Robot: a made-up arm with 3 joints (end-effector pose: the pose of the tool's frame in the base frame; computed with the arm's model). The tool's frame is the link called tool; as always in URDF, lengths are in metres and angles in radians.
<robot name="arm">
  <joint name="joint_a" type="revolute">
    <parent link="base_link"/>
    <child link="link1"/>
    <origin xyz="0.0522 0.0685 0.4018" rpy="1.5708 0 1.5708"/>
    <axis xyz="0 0 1"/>
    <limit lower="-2.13" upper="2.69" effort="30" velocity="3.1"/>
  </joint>
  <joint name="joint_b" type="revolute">
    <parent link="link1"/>
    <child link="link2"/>
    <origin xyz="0.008 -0.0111 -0.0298" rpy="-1.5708 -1.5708 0"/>
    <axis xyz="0 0 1"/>
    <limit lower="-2.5" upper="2.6" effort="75" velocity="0.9"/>
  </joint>
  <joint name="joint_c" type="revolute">
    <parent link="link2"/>
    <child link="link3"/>
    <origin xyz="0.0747 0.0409 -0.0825" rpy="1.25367 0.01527 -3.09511"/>
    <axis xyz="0 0 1"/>
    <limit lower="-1.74" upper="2.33" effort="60" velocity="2.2"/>
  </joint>
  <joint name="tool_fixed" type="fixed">
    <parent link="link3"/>
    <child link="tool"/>
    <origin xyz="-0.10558 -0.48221 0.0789" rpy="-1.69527 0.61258 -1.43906"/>
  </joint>
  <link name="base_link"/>
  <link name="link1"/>
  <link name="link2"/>
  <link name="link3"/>
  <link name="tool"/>
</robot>
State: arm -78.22 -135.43 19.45
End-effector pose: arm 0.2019 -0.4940 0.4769 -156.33 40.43 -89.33
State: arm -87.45 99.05 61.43
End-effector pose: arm -0.1270 -0.3273 0.7058 -70.90 -38.83 -39.75
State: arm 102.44 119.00 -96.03
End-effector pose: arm -0.3166 -0.1094 0.8091 -36.93 -87.69 -45.16
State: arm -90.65 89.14 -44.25
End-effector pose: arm -0.1901 -0.2579 -0.0882 14.25 30.17 -67.86
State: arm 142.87 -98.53 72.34
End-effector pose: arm 0.2463 -0.0110 0.8509 -171.45 -50.64 -131.12
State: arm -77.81 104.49 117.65
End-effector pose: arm 0.0724 0.0311 0.8000 -126.91 -28.88 10.54
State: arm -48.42 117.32 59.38
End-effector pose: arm -0.0258 -0.4541 0.3969 -50.12 0.73 -40.62
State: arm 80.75 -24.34 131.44
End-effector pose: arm -0.2970 -0.0538 0.5994 -120.26 24.55 -148.74
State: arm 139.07 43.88 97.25
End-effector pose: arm -0.3544 0.3019 0.3559 155.16 41.09 97.65
